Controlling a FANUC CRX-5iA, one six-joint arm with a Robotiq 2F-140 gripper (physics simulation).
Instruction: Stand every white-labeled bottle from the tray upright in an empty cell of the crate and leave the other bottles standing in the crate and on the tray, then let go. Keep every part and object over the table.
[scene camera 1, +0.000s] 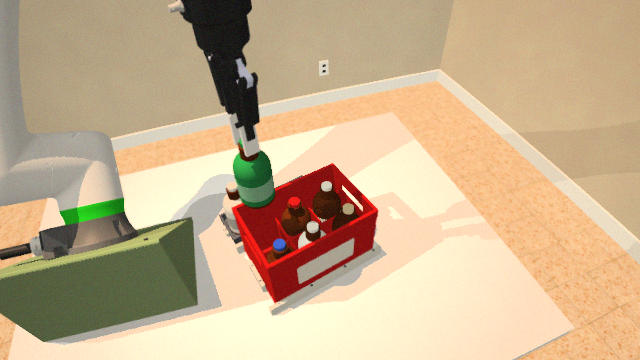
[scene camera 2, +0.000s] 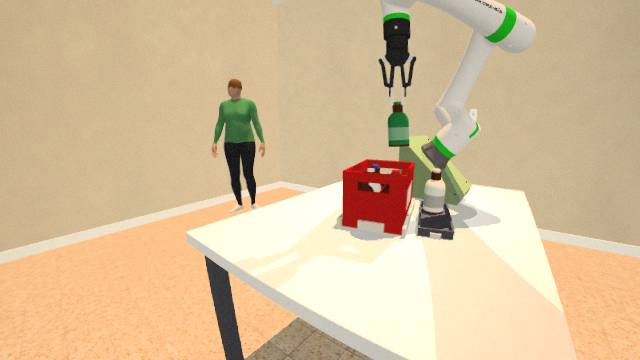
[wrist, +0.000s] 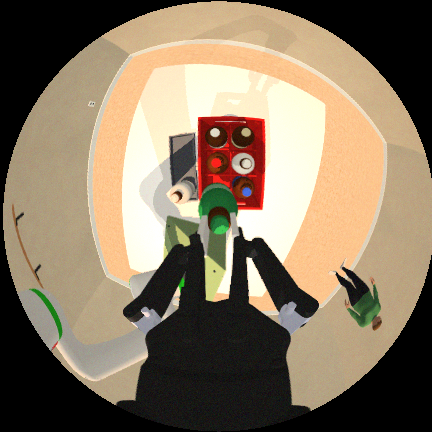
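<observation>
Gripper (scene camera 1: 247, 147), (scene camera 2: 397, 106), (wrist: 218, 221), mine, visible. Green bottle (scene camera 1: 253, 175), (scene camera 2: 398, 123), (wrist: 216, 201). White bottle (scene camera 2: 434, 194). Red-capped brown bottle (scene camera 1: 294, 219). White-capped brown bottle (scene camera 1: 326, 203).
</observation>
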